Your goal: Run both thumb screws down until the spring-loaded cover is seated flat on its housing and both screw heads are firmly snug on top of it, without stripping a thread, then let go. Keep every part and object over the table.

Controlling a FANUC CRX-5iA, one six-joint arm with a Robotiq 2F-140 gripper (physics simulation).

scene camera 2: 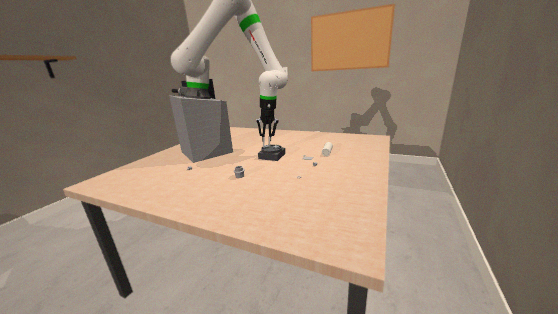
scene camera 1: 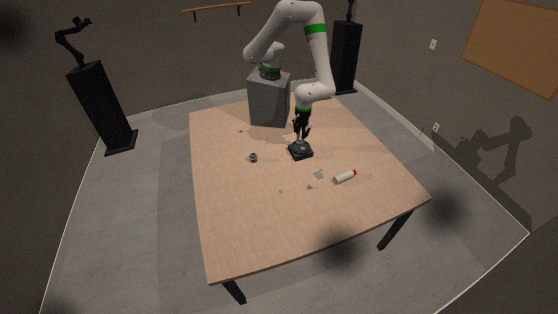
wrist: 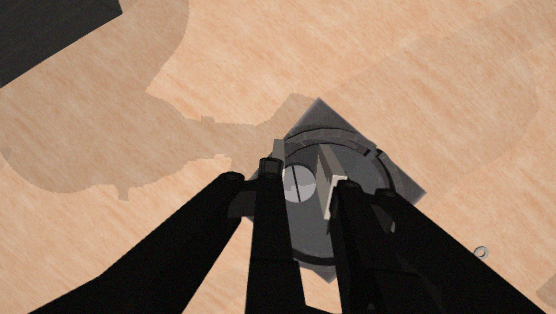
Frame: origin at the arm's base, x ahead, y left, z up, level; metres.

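Seen in the pictures: gripper, fingertip midpoint: (scene camera 2: 266, 146) (scene camera 1: 300, 141) (wrist: 299, 157); arm's base, origin of the base link: (scene camera 2: 197, 98) (scene camera 1: 270, 75).
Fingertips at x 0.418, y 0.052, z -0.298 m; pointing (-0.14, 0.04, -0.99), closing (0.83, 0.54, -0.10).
Pixels of each thing's top centre, then the offset from my fingertips to it. "*": a spot on its surface instead. Level surfaces: height alone.
- square black housing, middle of its top: (wrist: 326, 205) (scene camera 2: 271, 147) (scene camera 1: 300, 146) dx +0.043, dy -0.016, dz +0.001 m
- table with the round dark cover, surface spot: (wrist: 310, 235) (scene camera 1: 296, 148) * dx +0.052, dy -0.046, dz -0.002 m
- grey collared cylinder, middle of its top: (scene camera 2: 238, 167) (scene camera 1: 252, 154) dx +0.002, dy -0.315, dz -0.006 m
- white bottle, middle of its top: (scene camera 1: 346, 173) (scene camera 2: 327, 144) dx +0.345, dy +0.137, dz -0.005 m
- small bracket, middle of its top: (scene camera 2: 307, 157) (scene camera 1: 318, 174) dx +0.258, dy +0.007, dz -0.052 m
- table, its level: dz -0.055 m
The square black housing (scene camera 1: 302, 156) (scene camera 2: 270, 156) (wrist: 320, 111) stands on the table with the round dark cover (scene camera 1: 293, 146) (wrist: 310, 235) on top. One thumb screw (wrist: 299, 184) has a pale slotted head and sits between the finger pads. My gripper (scene camera 1: 300, 140) (scene camera 2: 267, 144) (wrist: 299, 157) points down over the cover and is shut on this screw. The other thumb screw (scene camera 1: 303, 148) shows as a pale spot on the cover in scene camera 1; the fingers hide it in the wrist view. Whether the cover lies flat is too small to tell.
A grey collared cylinder (scene camera 1: 253, 158) (scene camera 2: 239, 172), a white bottle (scene camera 1: 343, 177) (scene camera 2: 327, 149) with a red cap, a small bracket (scene camera 1: 319, 175) (scene camera 2: 307, 158) and several tiny parts lie on the table (scene camera 1: 240, 225) (scene camera 2: 240, 210). The grey robot pedestal (scene camera 1: 268, 102) (scene camera 2: 202, 130) stands behind.
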